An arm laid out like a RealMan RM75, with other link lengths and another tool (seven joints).
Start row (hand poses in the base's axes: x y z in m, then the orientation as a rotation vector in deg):
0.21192 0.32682 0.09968 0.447 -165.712 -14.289
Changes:
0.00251 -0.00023 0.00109 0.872 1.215 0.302
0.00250 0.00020 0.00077 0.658 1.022 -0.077
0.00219 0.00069 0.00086 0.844 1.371 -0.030
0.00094 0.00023 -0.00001 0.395 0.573 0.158
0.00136 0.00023 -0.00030 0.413 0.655 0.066
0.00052 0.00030 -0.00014 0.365 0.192 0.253
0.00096 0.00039 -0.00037 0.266 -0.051 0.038
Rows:
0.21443 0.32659 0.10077 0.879 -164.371 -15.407
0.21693 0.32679 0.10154 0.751 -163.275 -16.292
0.21912 0.32748 0.10240 0.678 -161.797 -17.393
0.22006 0.32771 0.10239 0.897 -161.156 -17.869
0.22142 0.32794 0.10209 0.976 -160.438 -18.382
0.22194 0.32824 0.10195 1.382 -160.166 -18.817
0.22290 0.32863 0.10158 1.506 -160.170 -19.184

